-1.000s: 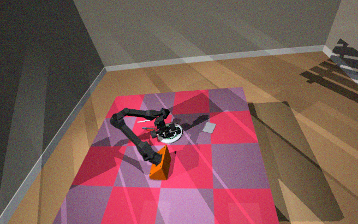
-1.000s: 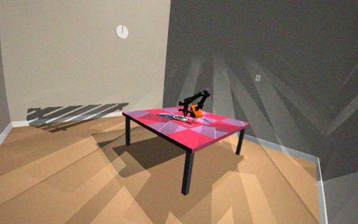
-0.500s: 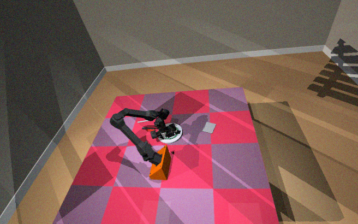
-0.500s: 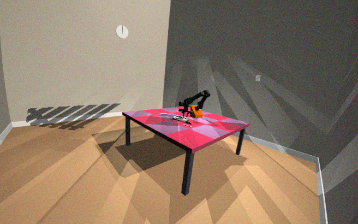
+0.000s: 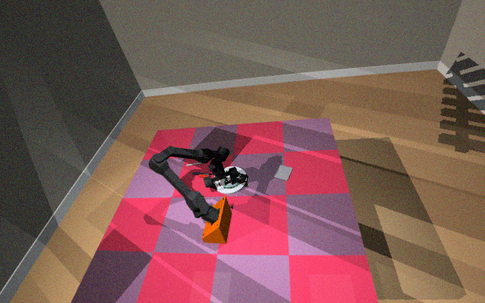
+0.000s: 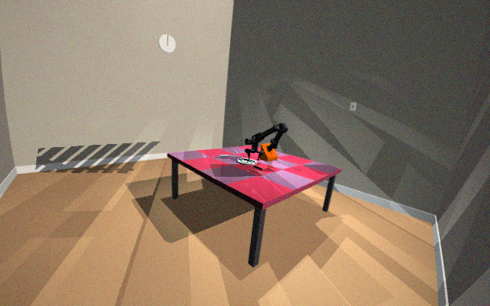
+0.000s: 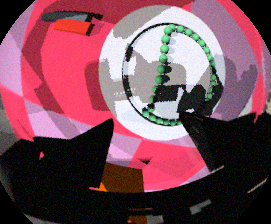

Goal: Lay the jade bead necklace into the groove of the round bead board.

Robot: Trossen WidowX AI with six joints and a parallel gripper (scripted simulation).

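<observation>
Right now my gripper tip is 60 mm short of the round white bead board, 20 mm to the left of it and 10 mm above it. The rest, counted from my gripper tip: red-handled tool (110 mm ahead, 150 mm to the left, 10 mm below); flat grey pad (90 mm ahead, 340 mm to the right, 20 mm below); thin white rod (210 mm ahead, 220 mm to the left, 20 mm below).
</observation>
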